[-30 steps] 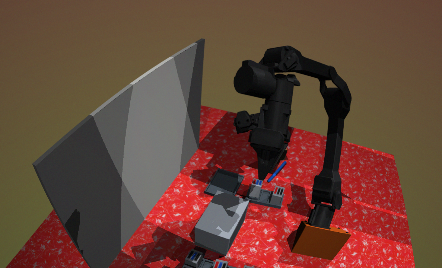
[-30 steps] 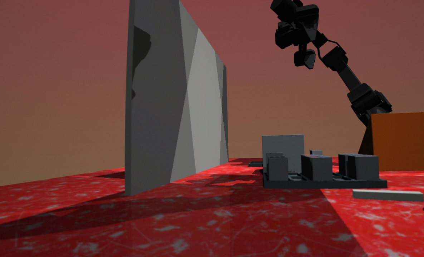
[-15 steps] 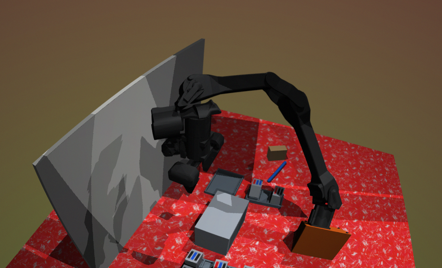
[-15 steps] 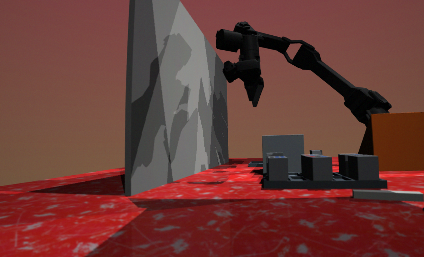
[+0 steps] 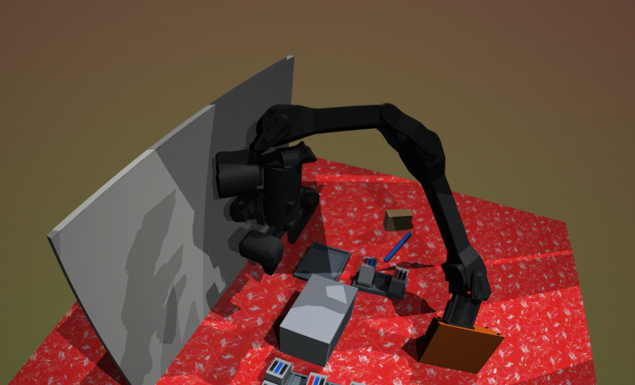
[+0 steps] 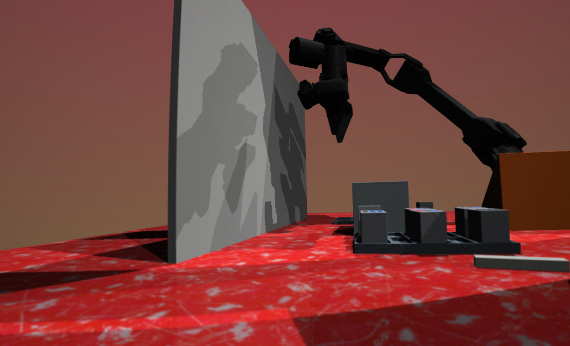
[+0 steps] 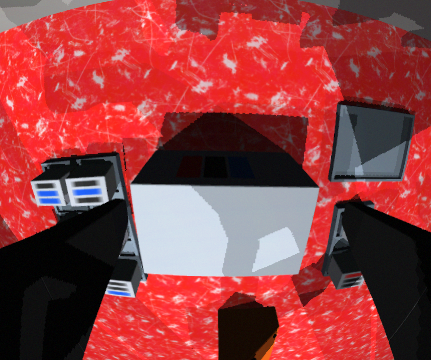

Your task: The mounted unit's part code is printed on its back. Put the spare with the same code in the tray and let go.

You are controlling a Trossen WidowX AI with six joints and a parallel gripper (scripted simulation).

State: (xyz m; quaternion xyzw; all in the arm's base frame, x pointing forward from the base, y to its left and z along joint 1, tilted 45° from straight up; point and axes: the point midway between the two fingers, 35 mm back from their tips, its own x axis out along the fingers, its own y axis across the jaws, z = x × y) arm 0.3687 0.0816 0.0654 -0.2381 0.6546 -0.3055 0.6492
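My gripper tip is 21 cm to the right of the dark grey spare, 16 cm above it and 13 cm past it. Also, from my gripper tip: tray: 20 cm to the right, 20 cm below, 3 cm behind; grey panel: 16 cm ahead, 3 cm above, 1 cm to the right; blue pen: 33 cm to the right, 20 cm behind, 19 cm below.
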